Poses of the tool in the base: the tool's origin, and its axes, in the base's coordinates. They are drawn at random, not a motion.
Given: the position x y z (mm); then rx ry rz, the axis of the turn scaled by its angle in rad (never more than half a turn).
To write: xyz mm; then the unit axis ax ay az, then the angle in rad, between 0 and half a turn. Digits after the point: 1 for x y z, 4 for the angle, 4 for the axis.
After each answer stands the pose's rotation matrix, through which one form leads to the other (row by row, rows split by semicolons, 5 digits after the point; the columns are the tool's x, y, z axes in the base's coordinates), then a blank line. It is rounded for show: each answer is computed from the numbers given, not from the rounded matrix.
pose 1, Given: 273.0 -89.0 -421.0 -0.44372 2.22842 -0.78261
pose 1, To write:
273.0 -89.0 -421.0 -0.1846 0.9273 -0.3257 2.4032
-0.68023 -0.07862 0.72877; -0.51704 0.75621 -0.40101; -0.51958 -0.64958 -0.55505

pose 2, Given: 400.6 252.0 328.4 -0.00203 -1.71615 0.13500
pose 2, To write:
400.6 252.0 328.4 -0.0012 -0.9969 0.0784 1.7215
-0.15009 -0.07618 -0.98573; 0.07889 0.99293 -0.08875; 0.98552 -0.09108 -0.14301

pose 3, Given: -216.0 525.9 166.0 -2.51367 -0.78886 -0.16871
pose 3, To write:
-216.0 525.9 166.0 -0.9522 -0.2988 -0.0639 2.6399
0.82475 0.56472 -0.02949; 0.50326 -0.70921 0.49371; 0.25790 -0.42203 -0.86913

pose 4, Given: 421.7 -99.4 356.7 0.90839 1.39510 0.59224
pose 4, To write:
421.7 -99.4 356.7 0.5141 0.7895 0.3352 1.7670
0.12088 0.15627 0.98029; 0.81376 0.54995 -0.18802; -0.56850 0.82044 -0.06069

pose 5, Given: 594.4 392.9 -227.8 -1.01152 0.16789 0.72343
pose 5, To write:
594.4 392.9 -227.8 -0.8061 0.1338 0.5765 1.2549
0.75857 -0.62230 -0.19315; 0.47363 0.32303 0.81935; -0.44749 -0.71301 0.53978

